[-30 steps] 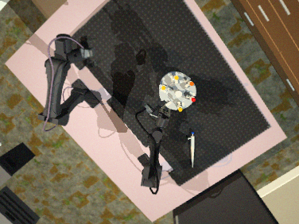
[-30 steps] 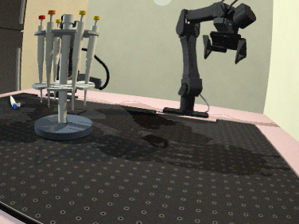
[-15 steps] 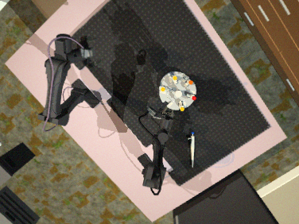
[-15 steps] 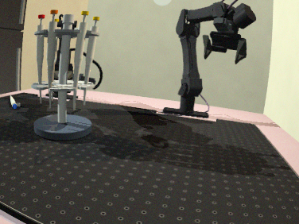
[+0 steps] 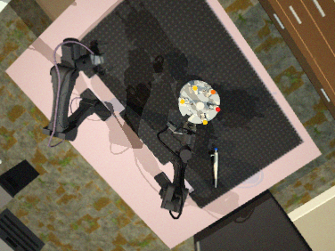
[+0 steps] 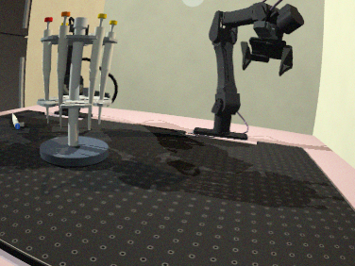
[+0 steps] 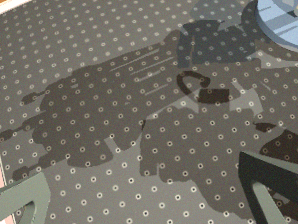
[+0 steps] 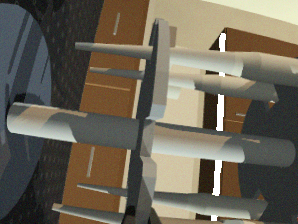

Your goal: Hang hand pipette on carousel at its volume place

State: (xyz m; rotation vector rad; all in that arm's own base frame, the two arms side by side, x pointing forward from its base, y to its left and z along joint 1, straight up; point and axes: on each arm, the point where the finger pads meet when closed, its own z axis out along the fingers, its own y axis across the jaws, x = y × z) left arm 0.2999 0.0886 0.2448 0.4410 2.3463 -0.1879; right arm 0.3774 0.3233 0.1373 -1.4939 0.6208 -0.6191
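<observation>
Now: the pipette 350 mm to the right of my right hand, 120 mm below it and 100 mm behind it.
</observation>
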